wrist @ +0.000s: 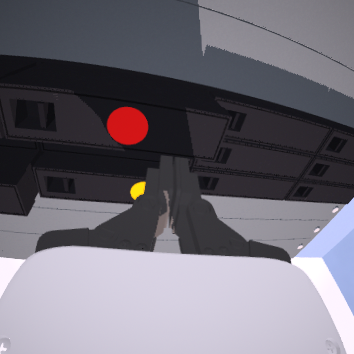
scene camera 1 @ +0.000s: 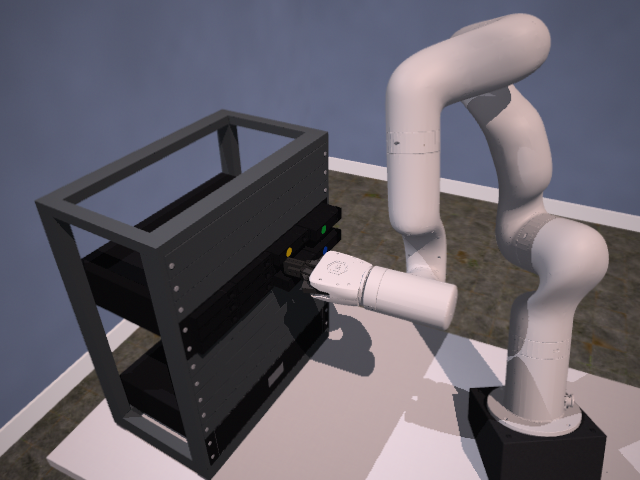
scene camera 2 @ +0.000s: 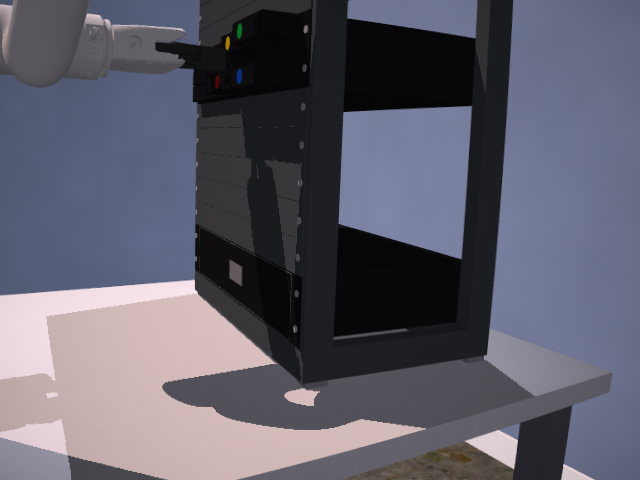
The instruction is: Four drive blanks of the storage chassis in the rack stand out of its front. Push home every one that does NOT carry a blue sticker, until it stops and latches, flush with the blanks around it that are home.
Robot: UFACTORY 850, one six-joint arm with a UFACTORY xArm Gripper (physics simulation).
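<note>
My gripper point(scene camera 1: 285, 266) point(scene camera 2: 225, 58) point(wrist: 170, 168) is shut and empty. Its fingertips are at the face of the yellow-stickered blank point(scene camera 1: 288, 252) point(scene camera 2: 227, 42) point(wrist: 95, 185), above the red-stickered blank; contact is hard to see. The yellow-stickered blank sits further back than its green-stickered neighbour; whether it is flush is unclear. The red-stickered blank point(scene camera 2: 217, 82) point(wrist: 127, 125) stands out below it, hidden by the gripper in scene camera 1. The green-stickered blank point(scene camera 1: 323, 229) point(scene camera 2: 239, 31) point(wrist: 10, 200) and the blue-stickered blank point(scene camera 1: 325, 249) point(scene camera 2: 239, 76) stand out beside them.
The rack point(scene camera 1: 175, 361) point(scene camera 2: 325, 206) stands on the table point(scene camera 1: 310, 418) point(scene camera 2: 155, 454). Other blanks point(wrist: 280, 122) of the chassis lie to the right in the wrist view. The protruding red-stickered blank is close under the fingers. The arm's black base point(scene camera 1: 547, 454) stands on the table.
</note>
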